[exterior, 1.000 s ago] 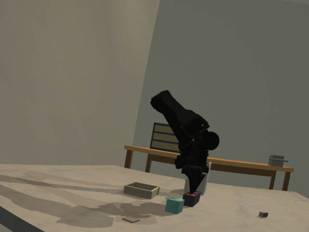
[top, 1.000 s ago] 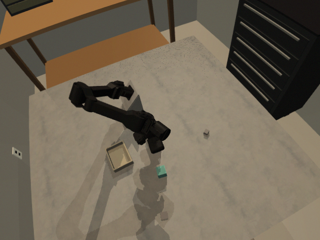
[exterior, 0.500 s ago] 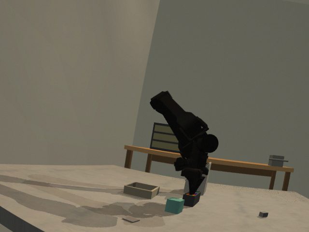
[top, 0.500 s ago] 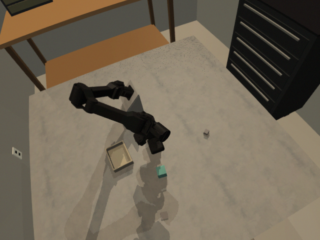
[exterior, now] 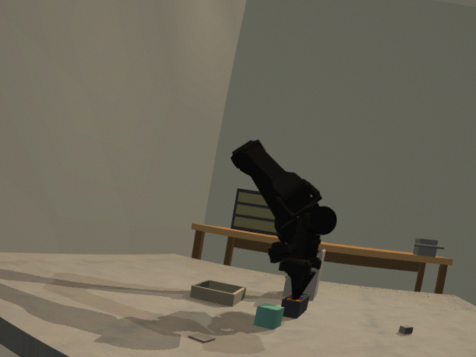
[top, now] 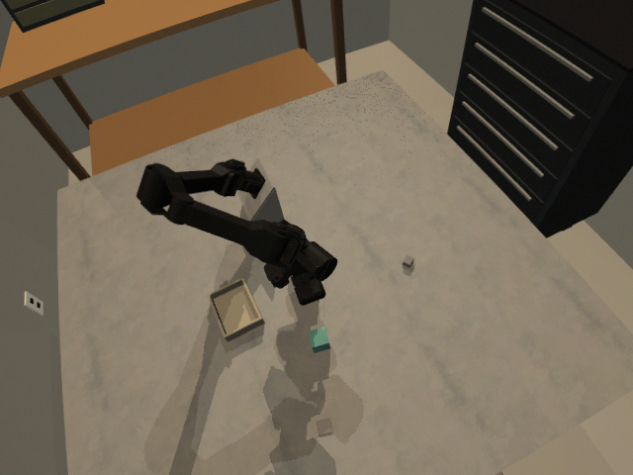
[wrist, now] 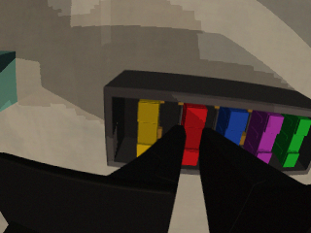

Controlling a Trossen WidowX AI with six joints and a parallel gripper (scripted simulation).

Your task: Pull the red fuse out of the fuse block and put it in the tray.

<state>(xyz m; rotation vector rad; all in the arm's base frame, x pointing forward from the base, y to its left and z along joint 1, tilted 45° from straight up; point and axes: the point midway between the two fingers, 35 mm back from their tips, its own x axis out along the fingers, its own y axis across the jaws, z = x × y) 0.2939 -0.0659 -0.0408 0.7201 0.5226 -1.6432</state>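
The blue fuse lies 20 mm behind my gripper tip and 10 mm below it. Round my gripper tip: purple fuse (40 mm behind, 10 mm to the left, 10 mm below); green fuse (60 mm behind, 10 mm to the left, 10 mm below); red fuse (10 mm below).
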